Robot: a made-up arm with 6 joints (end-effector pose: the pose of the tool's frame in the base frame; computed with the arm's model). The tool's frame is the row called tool. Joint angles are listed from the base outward.
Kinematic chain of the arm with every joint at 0, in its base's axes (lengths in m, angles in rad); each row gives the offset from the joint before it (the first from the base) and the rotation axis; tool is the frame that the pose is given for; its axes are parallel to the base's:
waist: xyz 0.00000 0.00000 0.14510 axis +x
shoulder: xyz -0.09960 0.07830 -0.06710 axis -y
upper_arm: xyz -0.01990 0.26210 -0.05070 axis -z
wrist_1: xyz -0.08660 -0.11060 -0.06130 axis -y
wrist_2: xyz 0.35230 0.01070 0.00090 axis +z
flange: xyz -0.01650 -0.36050 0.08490 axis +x
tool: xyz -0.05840 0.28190 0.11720
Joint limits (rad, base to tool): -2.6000..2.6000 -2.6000..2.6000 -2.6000..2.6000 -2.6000..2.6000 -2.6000..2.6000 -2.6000..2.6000
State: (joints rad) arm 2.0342 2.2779 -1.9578 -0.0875 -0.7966 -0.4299
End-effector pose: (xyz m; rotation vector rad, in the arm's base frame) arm -0.0481 -0.2097 0.6423 -0.2338 -0.9903 -1.4928
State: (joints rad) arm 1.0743 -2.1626 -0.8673 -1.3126 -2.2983 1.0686
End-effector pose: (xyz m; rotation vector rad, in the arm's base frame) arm -0.2705 0.3582 0.7523 -0.2248 1.1260 0.6359
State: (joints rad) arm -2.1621 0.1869 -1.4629 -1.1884 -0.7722 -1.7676
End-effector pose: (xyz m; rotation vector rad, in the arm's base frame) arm 0.1621 -0.2808 0.2590 1.1512 -0.4591 -0.4176
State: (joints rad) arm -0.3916 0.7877 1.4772 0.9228 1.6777 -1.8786
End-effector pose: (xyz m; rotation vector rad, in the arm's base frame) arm -0.3963 -0.1351 0.2788 2.8365 0.5766 0.8932
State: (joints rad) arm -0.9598 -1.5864 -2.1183 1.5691 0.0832 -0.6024
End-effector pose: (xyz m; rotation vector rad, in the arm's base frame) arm 0.0684 -0.0124 -0.2724 0.5556 -0.0587 0.0401
